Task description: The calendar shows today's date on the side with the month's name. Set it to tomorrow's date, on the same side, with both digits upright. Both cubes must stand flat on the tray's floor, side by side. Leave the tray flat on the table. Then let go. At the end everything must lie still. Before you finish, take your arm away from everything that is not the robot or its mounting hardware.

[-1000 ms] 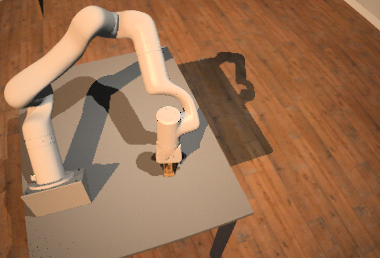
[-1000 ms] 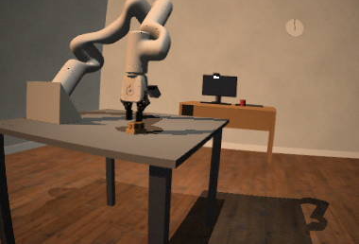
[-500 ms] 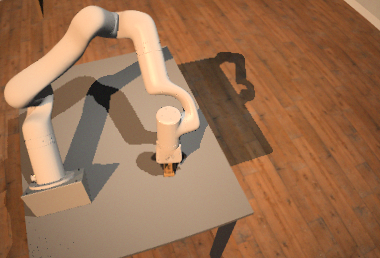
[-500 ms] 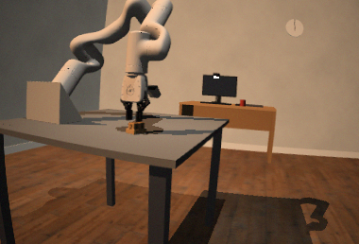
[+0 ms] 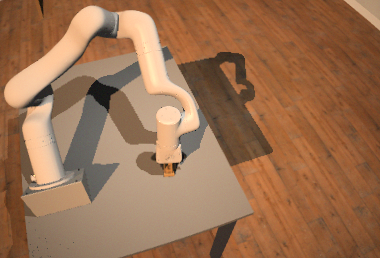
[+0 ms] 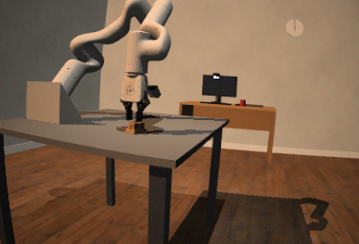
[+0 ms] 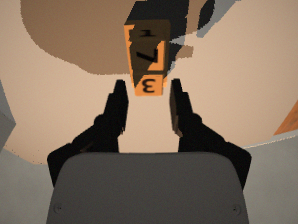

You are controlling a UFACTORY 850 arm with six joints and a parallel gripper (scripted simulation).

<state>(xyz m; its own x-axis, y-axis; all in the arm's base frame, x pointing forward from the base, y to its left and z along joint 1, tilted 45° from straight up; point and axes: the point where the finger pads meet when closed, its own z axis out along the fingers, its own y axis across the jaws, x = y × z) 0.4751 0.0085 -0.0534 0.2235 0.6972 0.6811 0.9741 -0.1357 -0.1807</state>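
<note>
Now: the orange cube 4 cm below my hand. From my hand the other things lie so: calendar cube 1 cm ahead, 3 cm to the left, 4 cm below; then orange tray 2 cm to the left, 6 cm below.
</note>
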